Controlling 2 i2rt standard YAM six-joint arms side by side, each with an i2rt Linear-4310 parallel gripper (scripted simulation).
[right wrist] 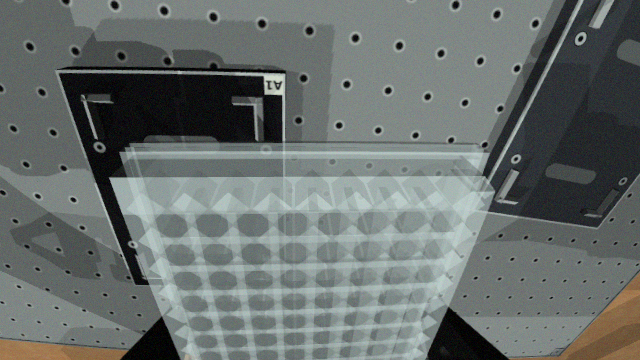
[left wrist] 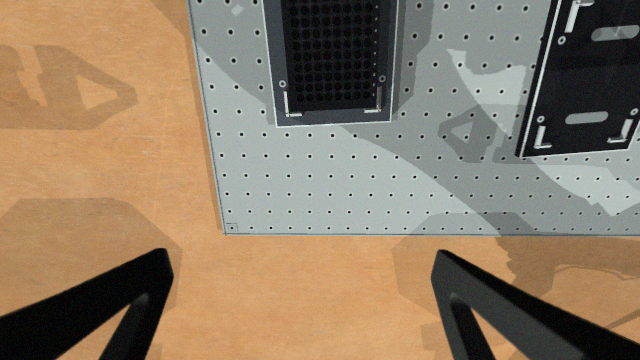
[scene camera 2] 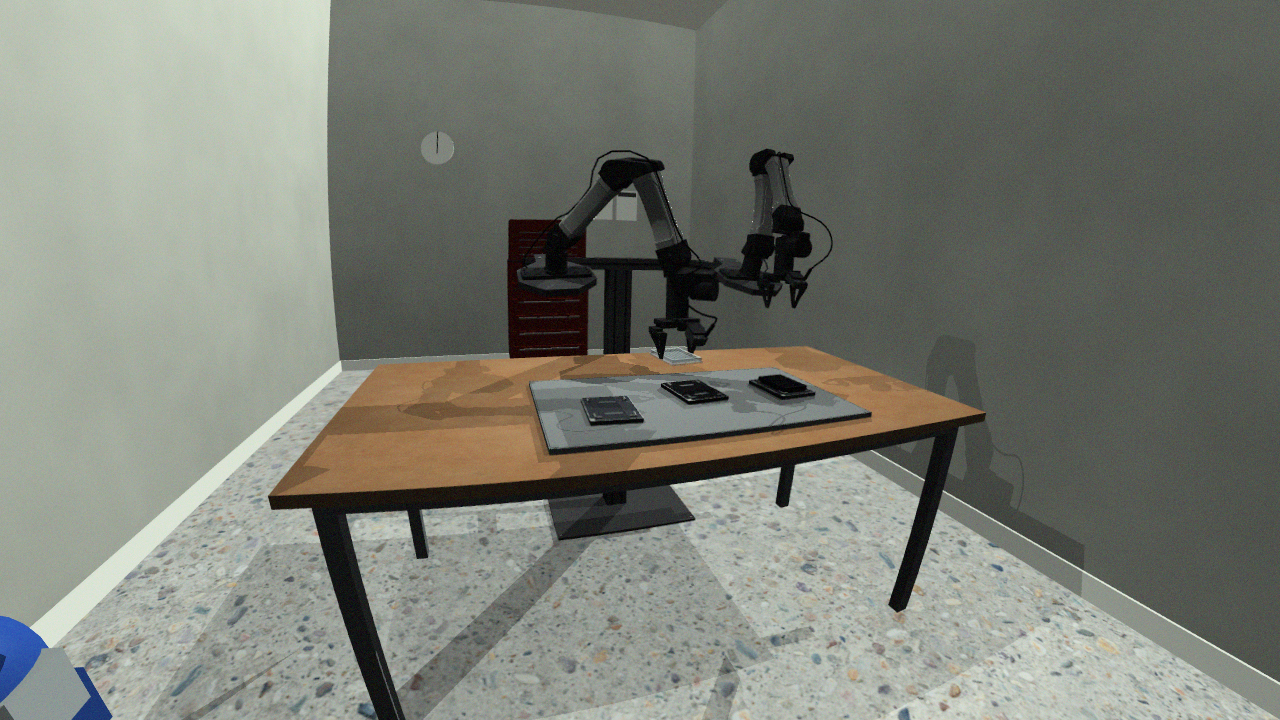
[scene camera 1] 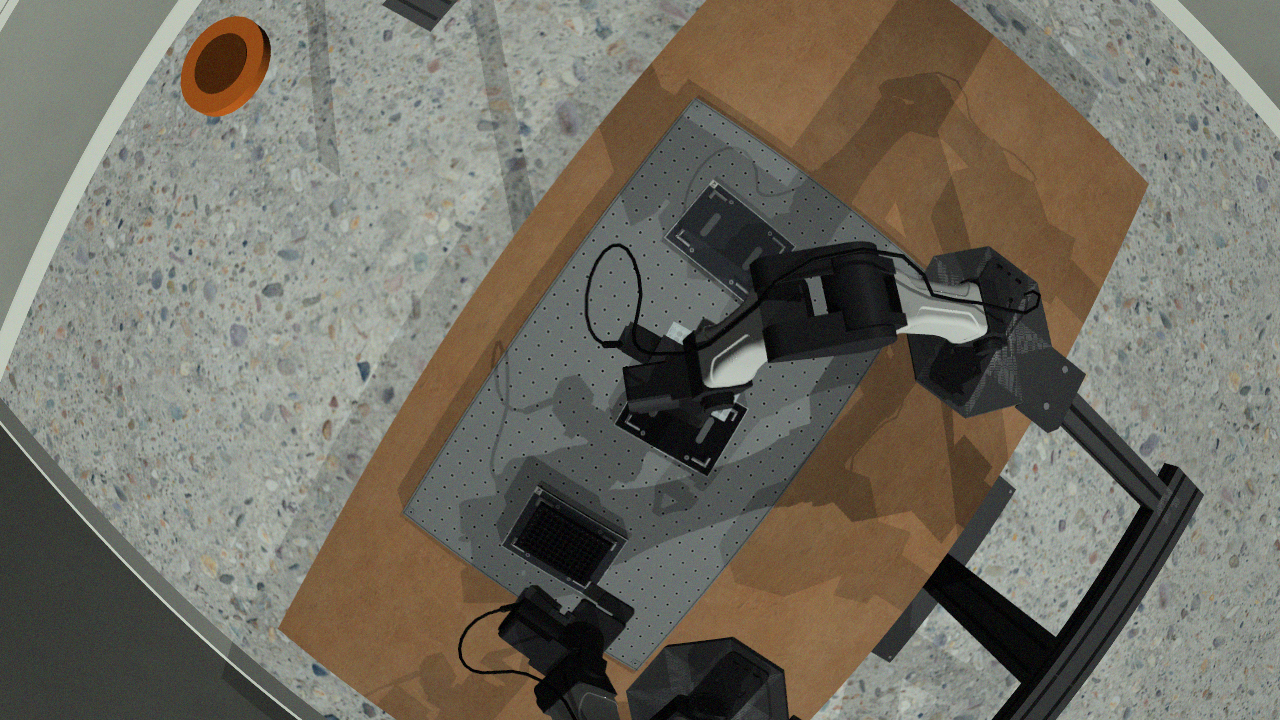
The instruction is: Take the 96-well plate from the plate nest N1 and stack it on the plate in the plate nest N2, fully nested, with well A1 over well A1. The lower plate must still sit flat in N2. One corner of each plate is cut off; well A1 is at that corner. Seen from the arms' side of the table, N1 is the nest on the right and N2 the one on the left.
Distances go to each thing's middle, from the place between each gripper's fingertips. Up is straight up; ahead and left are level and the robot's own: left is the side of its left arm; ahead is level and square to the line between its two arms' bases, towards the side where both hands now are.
Labels:
Right now the black nest [scene camera 1: 677, 438] is 30 mm behind my right hand, 70 mm to the left of it and 110 mm below it. The rest, counted from my right hand: clear 96-well plate [right wrist: 250, 275] (10 mm below); then black 96-well plate [scene camera 1: 539, 548] (10 mm ahead, 340 mm to the left, 100 mm below).
Right now the black 96-well plate is 70 mm ahead of my left hand [scene camera 1: 586, 617], 20 mm to the right of it and 220 mm below it. The rest, counted from my left hand: clear 96-well plate 60 mm ahead, 360 mm to the right, 130 mm below; then black nest 40 mm ahead, 290 mm to the right, 230 mm below.

